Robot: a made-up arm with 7 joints.
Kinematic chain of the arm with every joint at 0, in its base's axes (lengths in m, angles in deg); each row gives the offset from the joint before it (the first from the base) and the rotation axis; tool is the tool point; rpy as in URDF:
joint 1: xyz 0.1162 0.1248 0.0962 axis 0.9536 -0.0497 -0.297
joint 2: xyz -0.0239 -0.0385 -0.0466 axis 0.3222 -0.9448 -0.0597
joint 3: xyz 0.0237 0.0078 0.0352 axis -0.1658 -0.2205 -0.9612
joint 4: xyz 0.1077 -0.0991 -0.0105 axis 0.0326 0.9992 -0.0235
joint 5: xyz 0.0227 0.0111 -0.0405 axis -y
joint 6: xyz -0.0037 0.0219 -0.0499 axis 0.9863 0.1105 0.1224
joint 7: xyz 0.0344 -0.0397 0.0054 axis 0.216 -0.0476 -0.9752
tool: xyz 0.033 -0.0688 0.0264 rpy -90 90 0
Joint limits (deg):
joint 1: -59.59..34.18
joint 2: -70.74..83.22
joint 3: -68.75..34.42
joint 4: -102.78..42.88
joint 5: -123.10..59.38
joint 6: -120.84..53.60
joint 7: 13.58..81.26
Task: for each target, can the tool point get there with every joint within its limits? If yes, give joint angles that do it. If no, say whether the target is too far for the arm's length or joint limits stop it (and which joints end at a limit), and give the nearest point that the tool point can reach.
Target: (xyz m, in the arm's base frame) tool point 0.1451 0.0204 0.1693
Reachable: yes | joints -9.83 43.37 19.18 -0.56 25.33 -95.36 24.00
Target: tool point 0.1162 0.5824 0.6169
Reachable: no: too far | nearest point 0.1228 0.3126 0.3495 | short by 0.380 m
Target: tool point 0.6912 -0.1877 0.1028
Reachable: no: too far | nearest point 0.4300 -0.0748 0.1001 | short by 0.285 m
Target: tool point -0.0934 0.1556 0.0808
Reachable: no: joint limits stop it (at a limit: joint 1, joint 2, joint 3, joint 4, joint 6, joint 7) | nearest point -0.0190 0.1914 0.1302 | short by 0.096 m
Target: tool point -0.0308 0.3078 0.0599
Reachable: no: joint limits stop it (at a limit: joint 1, joint 2, joint 3, joint 5, joint 7) | nearest point 0.0134 0.2685 0.0905 | short by 0.067 m
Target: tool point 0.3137 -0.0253 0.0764
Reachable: yes | joints -39.37 -26.42 -18.22 -17.83 27.63 -25.40 28.30
